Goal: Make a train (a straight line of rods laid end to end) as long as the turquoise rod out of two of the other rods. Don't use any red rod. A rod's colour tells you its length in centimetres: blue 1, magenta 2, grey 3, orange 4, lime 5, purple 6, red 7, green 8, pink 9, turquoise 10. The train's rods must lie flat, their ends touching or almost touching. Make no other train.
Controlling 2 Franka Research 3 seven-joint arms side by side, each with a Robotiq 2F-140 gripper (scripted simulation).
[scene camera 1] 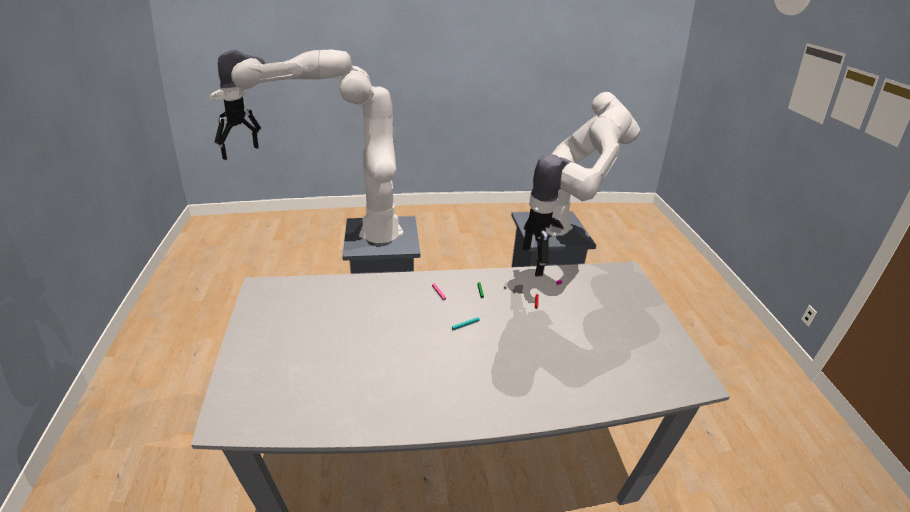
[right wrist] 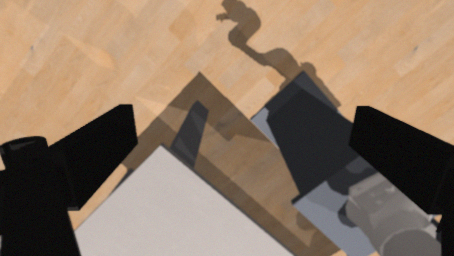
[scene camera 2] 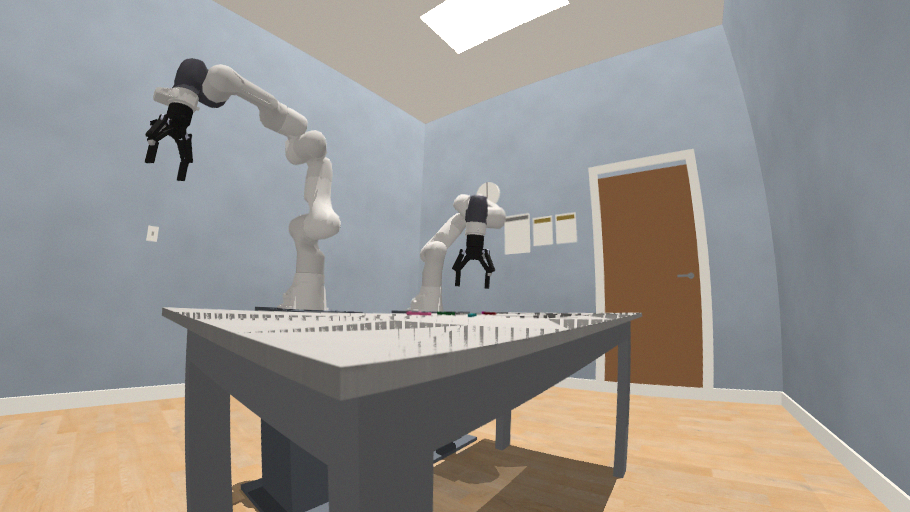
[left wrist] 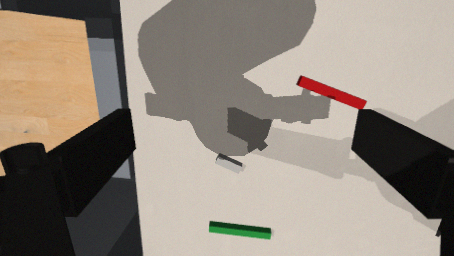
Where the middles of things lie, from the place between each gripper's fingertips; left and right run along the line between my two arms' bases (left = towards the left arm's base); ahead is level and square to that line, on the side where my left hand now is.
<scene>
Now: left hand [scene camera 1: 532, 261] 12 cm above the red rod [left wrist: 304, 82], 9 cm short of it and 1 cm to the right of it. The rest, counted from my left hand: green rod [left wrist: 214, 227] (18 cm to the right, 12 cm below).
Right now my right hand [scene camera 2: 166, 172] is 43 cm short of the green rod, 90 cm to the right of it and 41 cm above it. From my right hand the other things lie so: red rod: 52 cm ahead, 108 cm to the left, 41 cm below.
</scene>
